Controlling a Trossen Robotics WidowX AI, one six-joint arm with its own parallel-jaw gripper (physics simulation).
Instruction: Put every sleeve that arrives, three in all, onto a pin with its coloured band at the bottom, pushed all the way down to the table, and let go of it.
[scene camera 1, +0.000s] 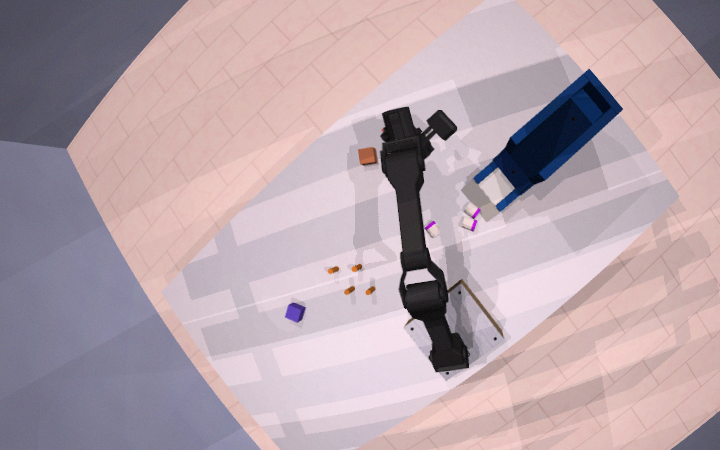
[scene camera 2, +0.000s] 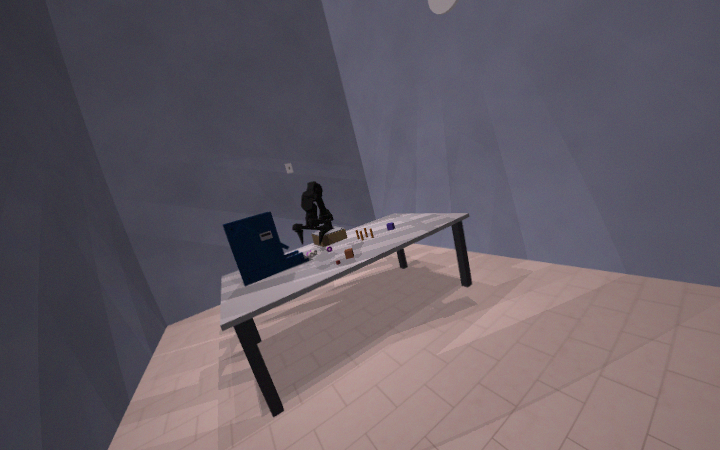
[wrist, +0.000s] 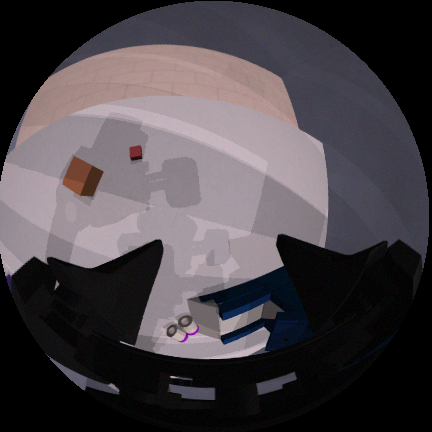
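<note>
Three white sleeves with magenta bands look to be lying on their sides on the table. One sleeve (scene camera 1: 432, 229) (scene camera 2: 329, 248) lies close beside the arm in the overhead view. A second sleeve (scene camera 1: 472, 210) (wrist: 188, 324) and a third sleeve (scene camera 1: 468, 223) (wrist: 177, 332) lie close together near the mouth of the blue chute. Several upright orange pins (scene camera 1: 349, 290) (scene camera 2: 365, 232) stand bare in a group. My gripper (scene camera 2: 311, 236) (wrist: 220, 243) is open and empty, high above the table, between the orange block and the chute. In the overhead view its fingertips are hidden.
The tall blue chute (scene camera 1: 552, 135) (scene camera 2: 254, 246) (wrist: 292, 332) stands at one side. An orange block (scene camera 1: 367, 156) (scene camera 2: 348, 253) (wrist: 82, 177) and a small red cube (scene camera 2: 337, 262) (wrist: 135, 153) lie near the gripper's side. A purple cube (scene camera 1: 295, 312) (scene camera 2: 390, 226) lies beyond the pins.
</note>
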